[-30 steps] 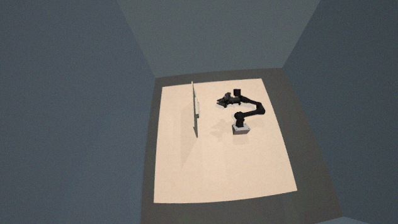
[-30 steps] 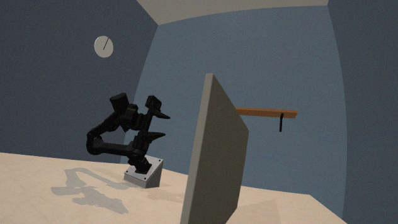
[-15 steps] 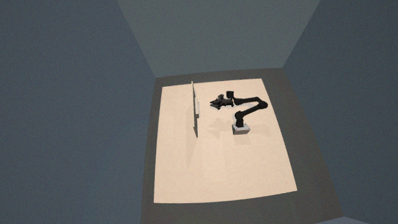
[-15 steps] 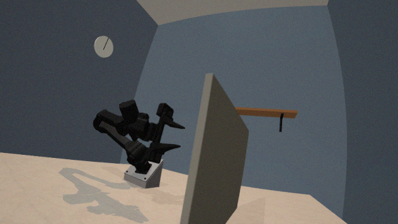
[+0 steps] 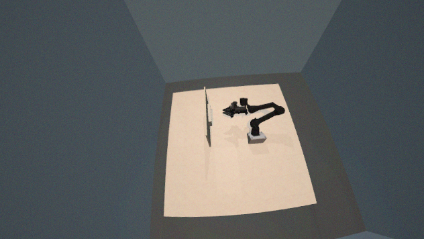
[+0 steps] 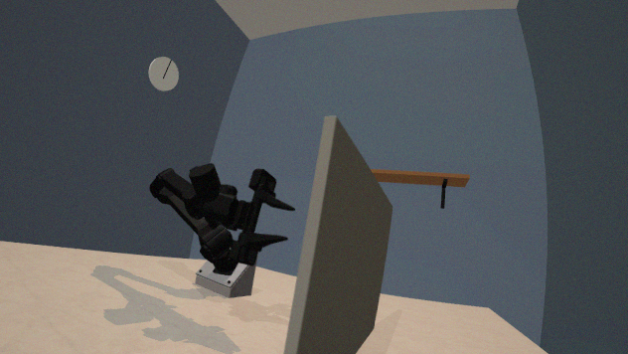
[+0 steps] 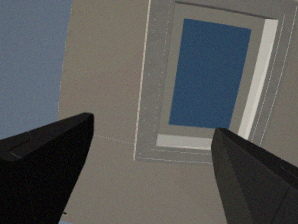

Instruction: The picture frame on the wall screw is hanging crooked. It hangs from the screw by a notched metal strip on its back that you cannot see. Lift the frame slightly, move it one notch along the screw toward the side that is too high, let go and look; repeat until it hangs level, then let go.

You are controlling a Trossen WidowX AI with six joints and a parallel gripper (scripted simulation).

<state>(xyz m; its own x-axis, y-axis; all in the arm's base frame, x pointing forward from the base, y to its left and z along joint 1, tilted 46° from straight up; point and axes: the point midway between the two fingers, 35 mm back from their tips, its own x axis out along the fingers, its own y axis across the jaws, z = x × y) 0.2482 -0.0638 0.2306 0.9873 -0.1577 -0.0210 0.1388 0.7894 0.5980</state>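
Now: the picture frame 12 cm ahead of my gripper tip, 5 cm below it and 2 cm to the right of it. Round my gripper tip: wall panel: 14 cm ahead, 7 cm below.
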